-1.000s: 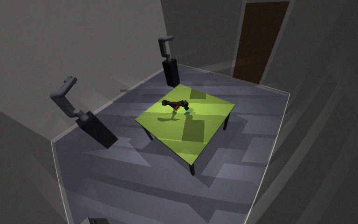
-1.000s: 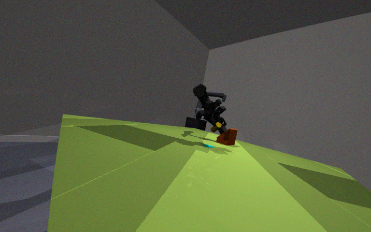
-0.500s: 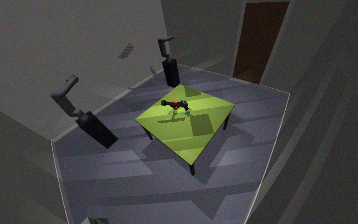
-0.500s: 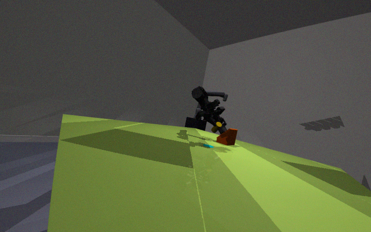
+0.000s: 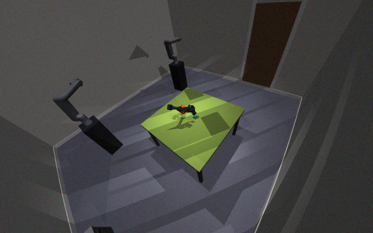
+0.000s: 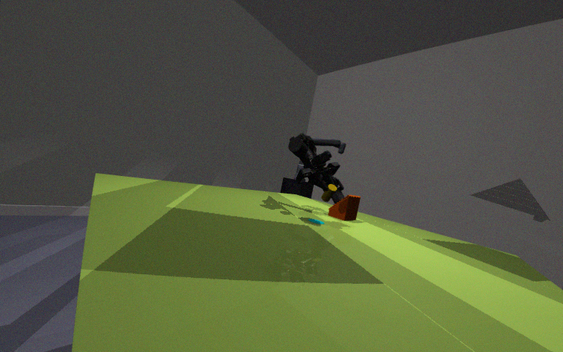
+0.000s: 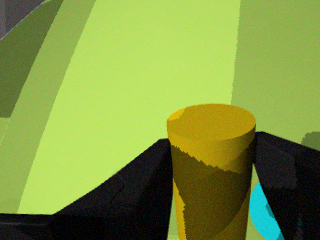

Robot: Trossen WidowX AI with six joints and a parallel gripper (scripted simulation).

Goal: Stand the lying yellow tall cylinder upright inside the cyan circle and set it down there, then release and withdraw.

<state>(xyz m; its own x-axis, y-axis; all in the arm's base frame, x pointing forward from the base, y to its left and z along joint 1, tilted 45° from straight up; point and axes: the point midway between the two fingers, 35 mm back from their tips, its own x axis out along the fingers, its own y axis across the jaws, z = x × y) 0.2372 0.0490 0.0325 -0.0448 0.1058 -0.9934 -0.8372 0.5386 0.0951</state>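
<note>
Now: the cyan circle 2 cm ahead of my gripper tip, 2 cm to the right of it and 13 cm below it. Also, from my gripper tip: yellow tall cylinder 1 cm behind, 1 cm to the right, 2 cm below.
</note>
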